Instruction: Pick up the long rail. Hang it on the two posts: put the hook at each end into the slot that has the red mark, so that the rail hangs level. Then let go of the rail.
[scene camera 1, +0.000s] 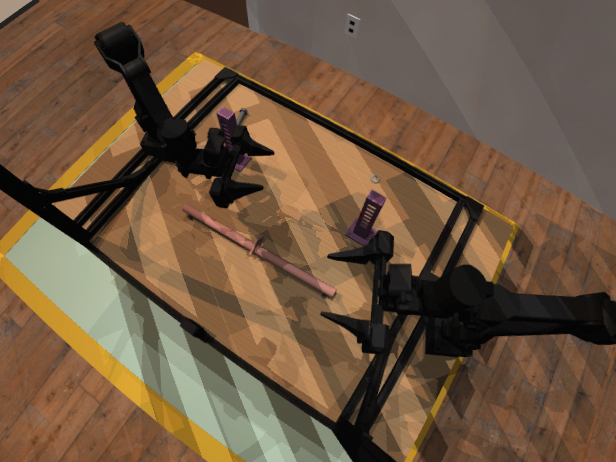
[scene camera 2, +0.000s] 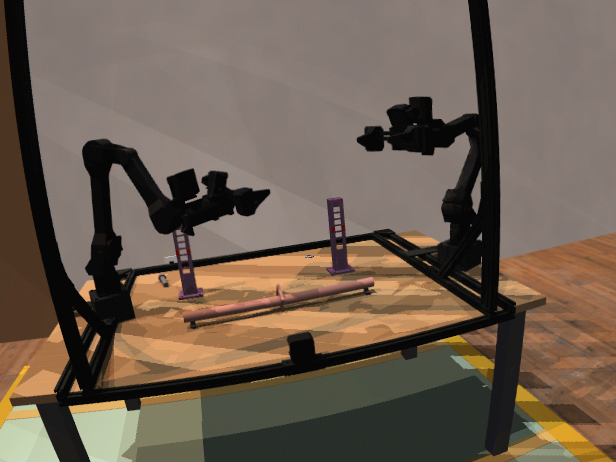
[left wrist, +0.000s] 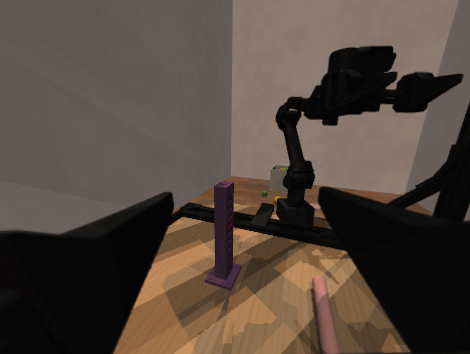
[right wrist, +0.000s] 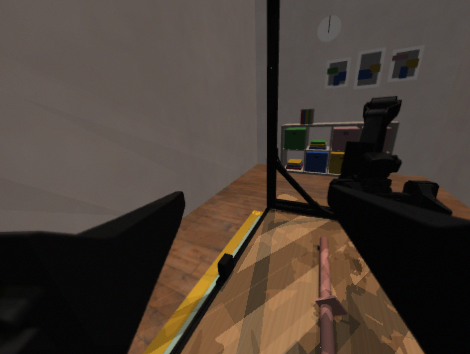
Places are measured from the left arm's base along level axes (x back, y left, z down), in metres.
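Pixels of known places: left gripper, fingertip midpoint: (scene camera 1: 268, 169) (scene camera 2: 260, 190) (left wrist: 245, 196); right gripper, fingertip midpoint: (scene camera 1: 324, 283) (scene camera 2: 371, 139) (left wrist: 429, 77) (right wrist: 254, 195); left arm's base at its link origin: (scene camera 2: 108, 291); right arm's base at its link origin: (scene camera 1: 453, 333) (left wrist: 294, 203).
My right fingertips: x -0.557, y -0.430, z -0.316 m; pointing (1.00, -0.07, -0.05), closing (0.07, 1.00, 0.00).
Note:
For each thing: its top centre in the pictures, then the offset to it from my right fingertips. "pt": a spot on its surface instead.
- long pink rail at its top centre: (scene camera 2: 278, 285) (scene camera 1: 254, 242) (right wrist: 329, 294) dx +0.187, dy +0.156, dz +0.326 m
- left post at its top centre: (scene camera 1: 225, 112) (scene camera 2: 178, 221) dx +0.324, dy +0.431, dz +0.175 m
- right post at its top centre: (left wrist: 224, 184) (scene camera 1: 376, 197) (scene camera 2: 334, 198) dx -0.087, dy +0.269, dz +0.175 m
- small ring at its top centre: (scene camera 1: 375, 178) (scene camera 2: 309, 255) dx -0.106, dy +0.458, dz +0.387 m
- grey bolt-like piece at its top centre: (scene camera 2: 163, 276) (scene camera 1: 239, 115) dx +0.358, dy +0.584, dz +0.366 m
- black block at a spot on its surface: (scene camera 2: 301, 347) (scene camera 1: 187, 331) pt dx +0.297, dy -0.099, dz +0.353 m
The long pink rail (scene camera 1: 295, 270) (scene camera 2: 240, 306) (left wrist: 326, 315) (right wrist: 325, 270) lies on the table, with a crosspiece at its middle and small dark hooks beneath its ends. Two purple posts with ladder-like slots and red marks stand upright behind it: the left post (scene camera 1: 226, 125) (scene camera 2: 189, 285) and the right post (scene camera 1: 368, 215) (scene camera 2: 339, 260) (left wrist: 223, 235). My left gripper (scene camera 1: 268, 170) (scene camera 2: 269, 191) (left wrist: 245, 196) is open and empty, high above the table near the left post, partly hiding it. My right gripper (scene camera 1: 325, 285) (scene camera 2: 359, 139) (right wrist: 254, 195) is open and empty, high above the rail's right end.
A small ring (scene camera 1: 375, 178) (scene camera 2: 309, 256) lies behind the right post. A grey bolt-like piece (scene camera 1: 242, 116) (scene camera 2: 163, 280) lies behind the left post. A black frame borders the table, with a black block (scene camera 1: 193, 327) (scene camera 2: 301, 347) (right wrist: 225, 265) on its front bar.

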